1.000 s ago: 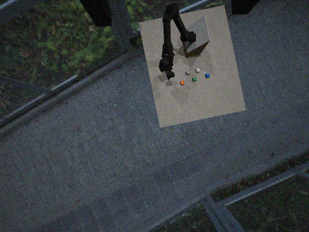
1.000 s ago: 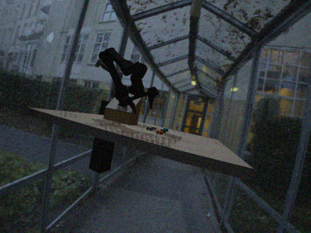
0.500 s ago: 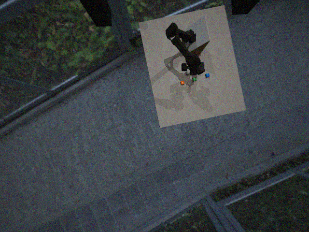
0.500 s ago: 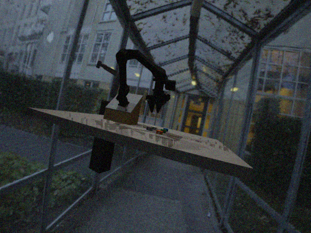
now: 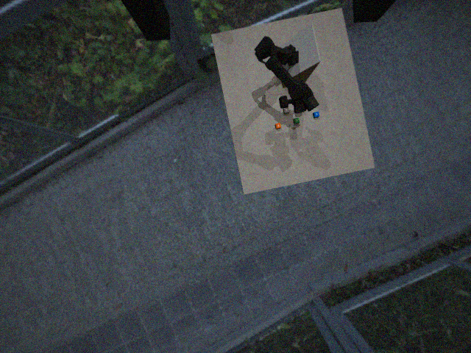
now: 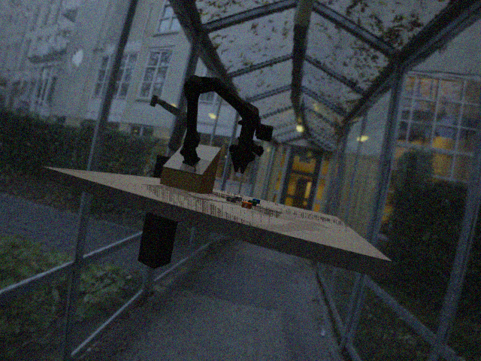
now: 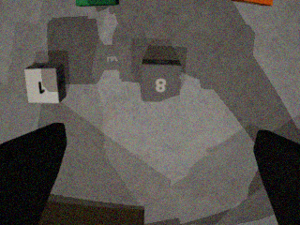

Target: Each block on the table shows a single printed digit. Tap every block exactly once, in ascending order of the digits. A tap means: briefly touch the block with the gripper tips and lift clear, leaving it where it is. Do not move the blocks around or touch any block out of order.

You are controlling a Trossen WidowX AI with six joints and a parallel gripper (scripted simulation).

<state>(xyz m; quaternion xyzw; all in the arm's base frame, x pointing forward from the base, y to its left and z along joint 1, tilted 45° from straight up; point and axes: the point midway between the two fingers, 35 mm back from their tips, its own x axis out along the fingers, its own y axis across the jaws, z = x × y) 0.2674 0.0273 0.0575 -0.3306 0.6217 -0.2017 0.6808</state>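
Right now my gripper tip is 6 cm short of the green block, 6 cm to the right of it and 11 cm above it. From my gripper tip the other things lie so: white block (3 cm behind, 10 cm to the left, 11 cm below); then grey block (1 cm behind, 11 cm below); then orange block (9 cm ahead, 6 cm to the right, 11 cm below).
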